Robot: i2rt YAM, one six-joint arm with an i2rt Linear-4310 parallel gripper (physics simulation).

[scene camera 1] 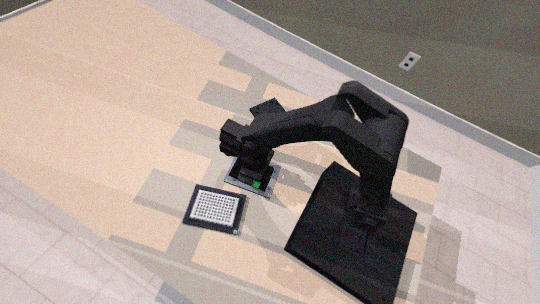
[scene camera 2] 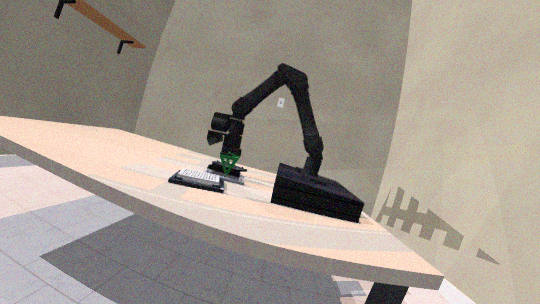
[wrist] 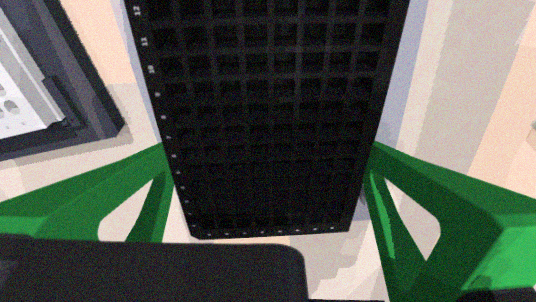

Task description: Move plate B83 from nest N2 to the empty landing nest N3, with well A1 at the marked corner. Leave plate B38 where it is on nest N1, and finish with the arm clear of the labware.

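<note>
My gripper [scene camera 1: 253, 181] [scene camera 2: 228, 171] [wrist: 268, 151] points down with its green fingers shut on the long sides of a black plate [scene camera 2: 239, 169] [wrist: 265, 100]. The plate's numbers run along its left edge in the wrist view. It is level, in or just over a light grey nest [scene camera 1: 247, 189] [scene camera 2: 235, 178] [wrist: 400, 100]; whether it touches the nest I cannot tell. A white plate [scene camera 1: 214, 206] [scene camera 2: 200, 174] [wrist: 17, 100] sits in a dark nest [scene camera 1: 210, 229] [wrist: 87, 75] beside it. I cannot read B83, B38 or any nest label.
The arm's black base box [scene camera 1: 350, 250] [scene camera 2: 315, 192] stands on the table [scene camera 1: 100, 100] [scene camera 2: 75, 140], to the right of the nests in both scene views. The arm covers part of the table behind the black plate. A wall shelf [scene camera 2: 107, 25] hangs far off at the upper left.
</note>
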